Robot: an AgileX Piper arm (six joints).
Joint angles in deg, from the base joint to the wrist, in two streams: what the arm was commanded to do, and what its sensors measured. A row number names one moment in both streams.
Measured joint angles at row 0:
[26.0, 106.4, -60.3, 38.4, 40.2, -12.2]
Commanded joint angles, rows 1 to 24:
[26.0, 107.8, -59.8, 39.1, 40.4, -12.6]
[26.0, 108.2, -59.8, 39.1, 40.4, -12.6]
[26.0, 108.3, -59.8, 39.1, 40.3, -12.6]
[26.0, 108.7, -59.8, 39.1, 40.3, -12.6]
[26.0, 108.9, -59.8, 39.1, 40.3, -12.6]
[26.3, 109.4, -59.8, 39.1, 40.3, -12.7]
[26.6, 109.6, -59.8, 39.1, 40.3, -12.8]
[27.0, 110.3, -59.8, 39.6, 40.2, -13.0]
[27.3, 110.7, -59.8, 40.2, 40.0, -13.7]
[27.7, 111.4, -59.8, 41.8, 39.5, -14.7]
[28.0, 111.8, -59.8, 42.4, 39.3, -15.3]
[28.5, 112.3, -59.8, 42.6, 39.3, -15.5]
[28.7, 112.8, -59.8, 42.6, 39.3, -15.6]
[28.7, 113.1, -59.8, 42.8, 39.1, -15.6]
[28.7, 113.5, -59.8, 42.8, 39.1, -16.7]
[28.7, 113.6, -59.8, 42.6, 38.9, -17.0]
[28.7, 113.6, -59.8, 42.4, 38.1, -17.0]
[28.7, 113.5, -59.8, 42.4, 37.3, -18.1]
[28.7, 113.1, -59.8, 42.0, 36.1, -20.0]
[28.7, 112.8, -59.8, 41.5, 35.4, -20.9]
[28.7, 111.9, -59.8, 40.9, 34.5, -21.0]
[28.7, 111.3, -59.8, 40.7, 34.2, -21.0]
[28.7, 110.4, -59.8, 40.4, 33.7, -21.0]
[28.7, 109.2, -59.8, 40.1, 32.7, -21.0]
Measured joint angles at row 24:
[28.6, 112.1, -59.9, 41.4, 36.7, -19.8]
